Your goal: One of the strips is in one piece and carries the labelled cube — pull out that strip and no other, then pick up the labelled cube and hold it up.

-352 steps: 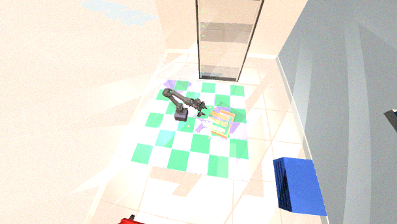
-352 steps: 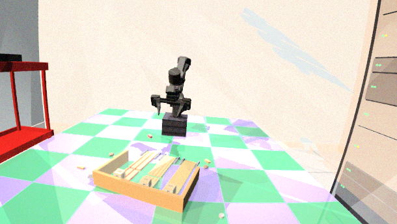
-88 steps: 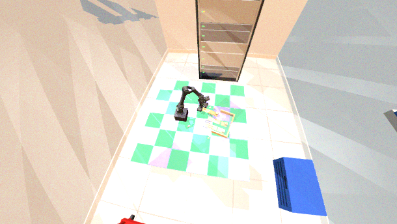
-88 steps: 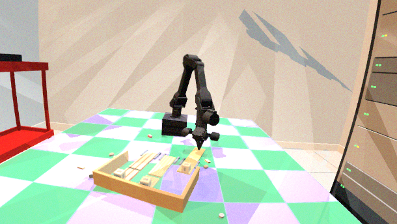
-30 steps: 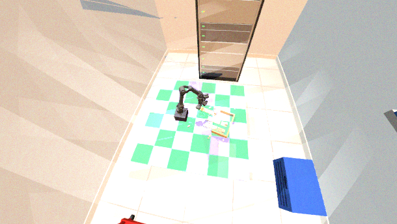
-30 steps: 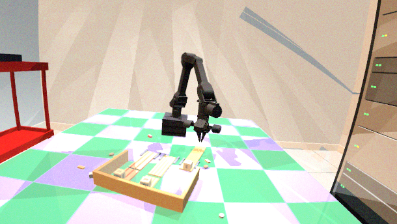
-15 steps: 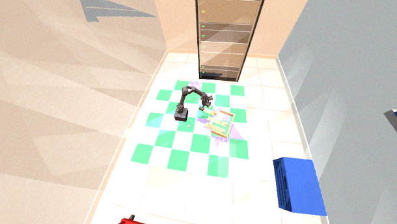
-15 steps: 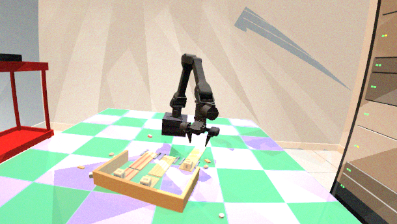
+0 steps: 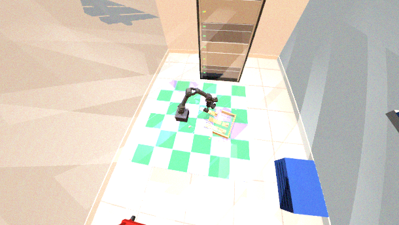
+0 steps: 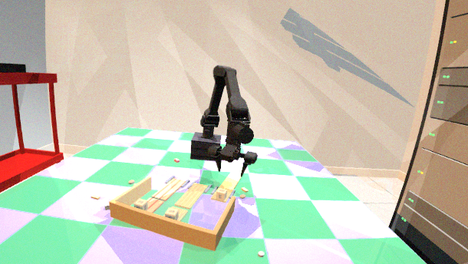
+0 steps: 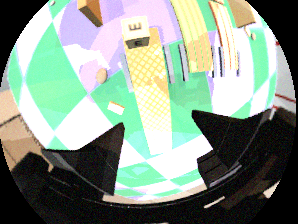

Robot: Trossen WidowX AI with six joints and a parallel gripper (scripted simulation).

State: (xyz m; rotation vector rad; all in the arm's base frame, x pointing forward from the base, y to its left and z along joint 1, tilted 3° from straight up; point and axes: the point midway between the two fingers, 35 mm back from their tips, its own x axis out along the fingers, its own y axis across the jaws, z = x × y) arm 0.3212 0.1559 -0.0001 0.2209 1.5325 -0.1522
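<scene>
My gripper tip is now 50 mm above the strip.
</scene>
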